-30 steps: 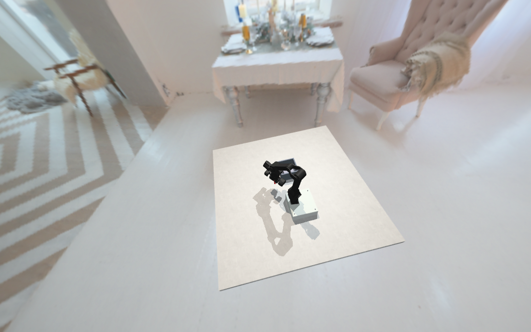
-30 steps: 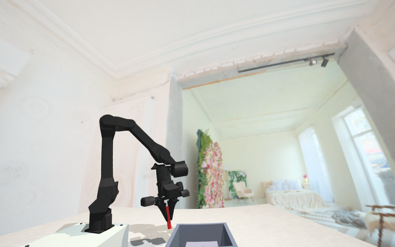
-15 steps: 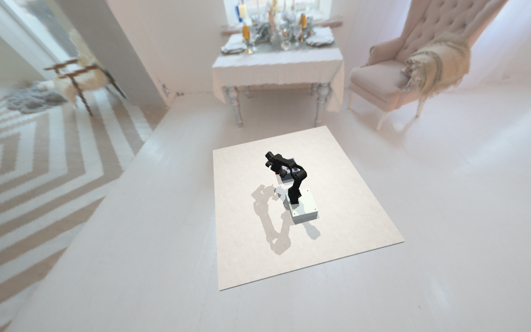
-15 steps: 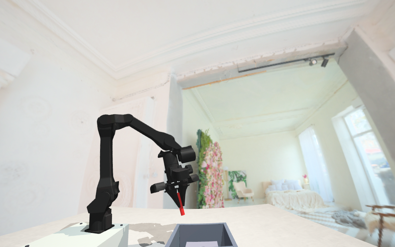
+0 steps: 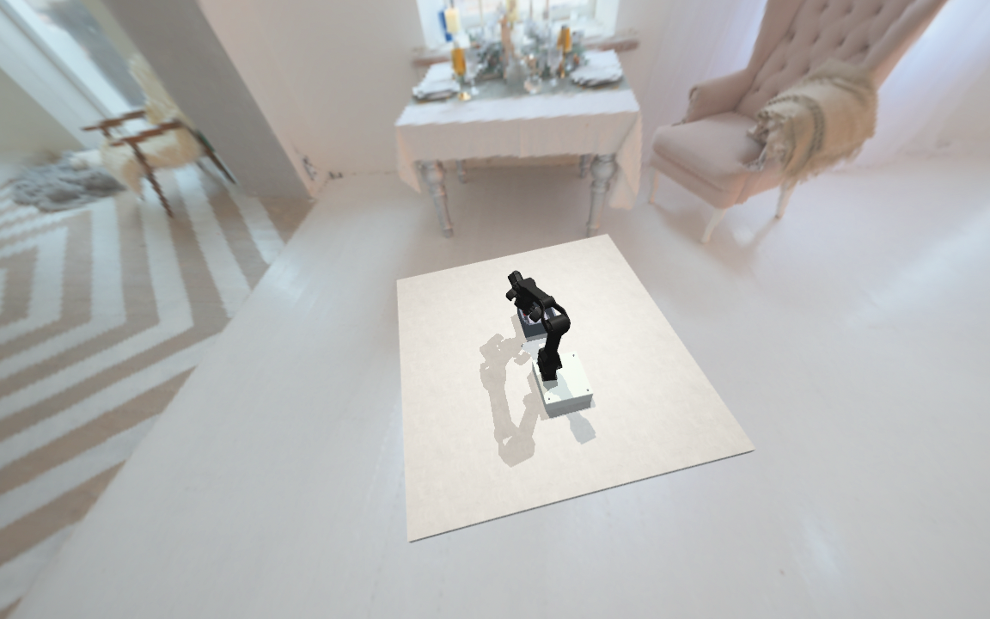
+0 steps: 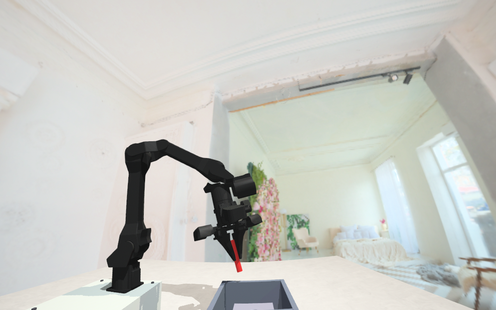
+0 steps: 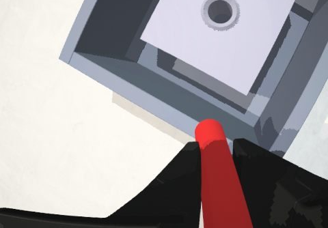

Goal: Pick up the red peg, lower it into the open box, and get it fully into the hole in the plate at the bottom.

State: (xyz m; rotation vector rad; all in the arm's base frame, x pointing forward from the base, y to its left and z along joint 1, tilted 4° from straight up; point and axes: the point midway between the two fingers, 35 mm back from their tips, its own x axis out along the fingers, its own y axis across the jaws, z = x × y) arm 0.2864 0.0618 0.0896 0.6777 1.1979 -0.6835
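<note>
My gripper tip is 130 mm above the grey box, 60 mm to the left of it and 40 mm short of it. Also, from my gripper tip: red peg (10 mm to the left, 10 mm behind, 10 mm above).
</note>
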